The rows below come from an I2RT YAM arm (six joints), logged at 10 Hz.
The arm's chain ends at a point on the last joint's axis. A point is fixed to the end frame.
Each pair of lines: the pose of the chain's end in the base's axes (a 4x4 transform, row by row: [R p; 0 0 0 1], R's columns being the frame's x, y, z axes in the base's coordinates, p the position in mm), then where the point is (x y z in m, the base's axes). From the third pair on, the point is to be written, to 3 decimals.
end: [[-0.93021, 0.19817, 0.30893, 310.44], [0.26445, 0.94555, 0.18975, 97.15], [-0.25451, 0.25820, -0.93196, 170.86], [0, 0, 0, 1]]
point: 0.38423 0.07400 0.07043
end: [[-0.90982, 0.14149, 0.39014, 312.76], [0.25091, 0.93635, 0.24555, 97.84], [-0.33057, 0.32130, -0.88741, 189.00], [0, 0, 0, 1]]
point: 0.39652 0.08191 0.09521
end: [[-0.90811, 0.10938, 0.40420, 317.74], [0.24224, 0.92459, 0.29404, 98.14], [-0.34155, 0.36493, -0.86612, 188.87], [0, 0, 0, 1]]
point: 0.404 0.088 0.097
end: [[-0.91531, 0.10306, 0.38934, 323.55], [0.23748, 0.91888, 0.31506, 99.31], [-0.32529, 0.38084, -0.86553, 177.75], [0, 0, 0, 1]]
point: 0.409 0.092 0.084
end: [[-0.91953, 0.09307, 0.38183, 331.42], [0.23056, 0.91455, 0.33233, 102.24], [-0.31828, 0.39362, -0.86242, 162.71], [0, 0, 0, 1]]
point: 0.416 0.098 0.069
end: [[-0.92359, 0.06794, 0.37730, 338.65], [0.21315, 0.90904, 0.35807, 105.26], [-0.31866, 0.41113, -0.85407, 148.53], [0, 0, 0, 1]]
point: 0.424 0.105 0.055
